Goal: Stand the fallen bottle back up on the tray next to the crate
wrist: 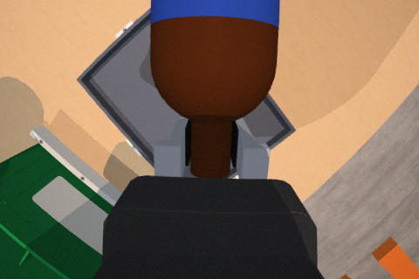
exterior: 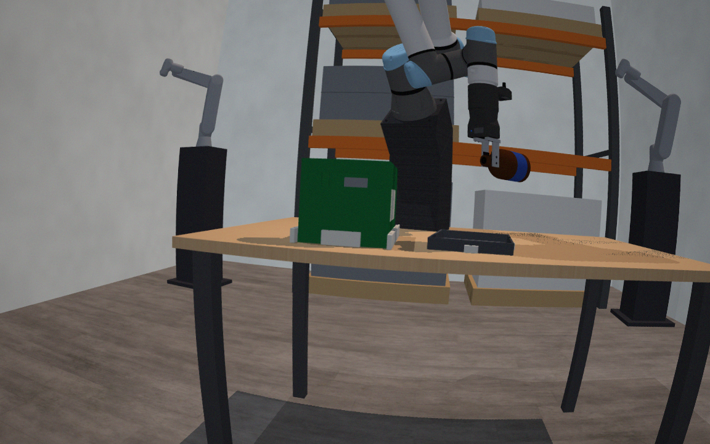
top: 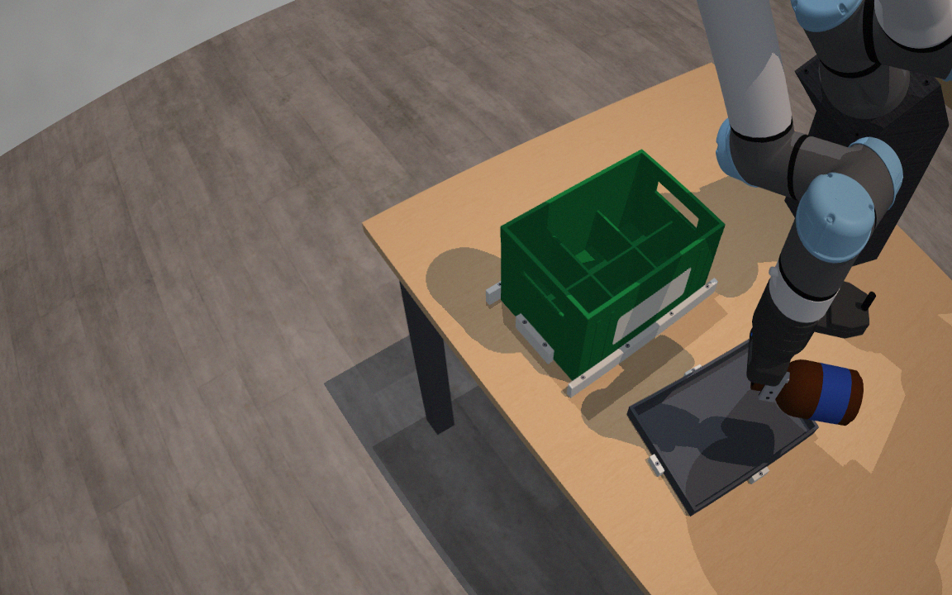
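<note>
My gripper is now 4 cm past the brown bottle, 4 cm to the right of it and 1 cm above it. Also, from my hand: green crate: 2 cm ahead, 32 cm to the right, 12 cm below; then dark grey tray: 2 cm behind, 3 cm to the right, 19 cm below.
</note>
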